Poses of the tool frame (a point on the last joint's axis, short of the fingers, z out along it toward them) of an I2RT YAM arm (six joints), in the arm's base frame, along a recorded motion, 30 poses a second.
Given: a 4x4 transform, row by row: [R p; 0 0 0 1], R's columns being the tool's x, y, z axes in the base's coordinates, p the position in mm. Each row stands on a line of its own.
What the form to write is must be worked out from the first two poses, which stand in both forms.
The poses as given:
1:
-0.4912 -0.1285 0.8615 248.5
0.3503 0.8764 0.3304 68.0
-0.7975 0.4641 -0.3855 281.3
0 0 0 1
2:
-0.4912 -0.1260 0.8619 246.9
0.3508 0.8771 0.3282 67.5
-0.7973 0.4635 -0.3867 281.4
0 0 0 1
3:
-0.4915 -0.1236 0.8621 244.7
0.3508 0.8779 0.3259 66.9
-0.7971 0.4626 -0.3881 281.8
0 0 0 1
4:
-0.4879 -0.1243 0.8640 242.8
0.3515 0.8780 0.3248 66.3
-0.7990 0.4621 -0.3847 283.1
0 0 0 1
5:
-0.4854 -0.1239 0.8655 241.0
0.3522 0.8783 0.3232 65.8
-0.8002 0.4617 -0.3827 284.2
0 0 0 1
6:
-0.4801 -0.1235 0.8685 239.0
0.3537 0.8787 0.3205 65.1
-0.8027 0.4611 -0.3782 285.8
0 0 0 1
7:
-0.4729 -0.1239 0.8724 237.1
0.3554 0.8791 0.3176 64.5
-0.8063 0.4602 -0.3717 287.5
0 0 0 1
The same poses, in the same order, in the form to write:
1:
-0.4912 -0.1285 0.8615 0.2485
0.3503 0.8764 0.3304 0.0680
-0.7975 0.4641 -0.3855 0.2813
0 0 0 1

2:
-0.4912 -0.1260 0.8619 0.2469
0.3508 0.8771 0.3282 0.0675
-0.7973 0.4635 -0.3867 0.2814
0 0 0 1

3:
-0.4915 -0.1236 0.8621 0.2447
0.3508 0.8779 0.3259 0.0669
-0.7971 0.4626 -0.3881 0.2818
0 0 0 1

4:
-0.4879 -0.1243 0.8640 0.2428
0.3515 0.8780 0.3248 0.0663
-0.7990 0.4621 -0.3847 0.2831
0 0 0 1

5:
-0.4854 -0.1239 0.8655 0.2410
0.3522 0.8783 0.3232 0.0658
-0.8002 0.4617 -0.3827 0.2842
0 0 0 1

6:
-0.4801 -0.1235 0.8685 0.2390
0.3537 0.8787 0.3205 0.0651
-0.8027 0.4611 -0.3782 0.2858
0 0 0 1

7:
-0.4729 -0.1239 0.8724 0.2371
0.3554 0.8791 0.3176 0.0645
-0.8063 0.4602 -0.3717 0.2875
0 0 0 1

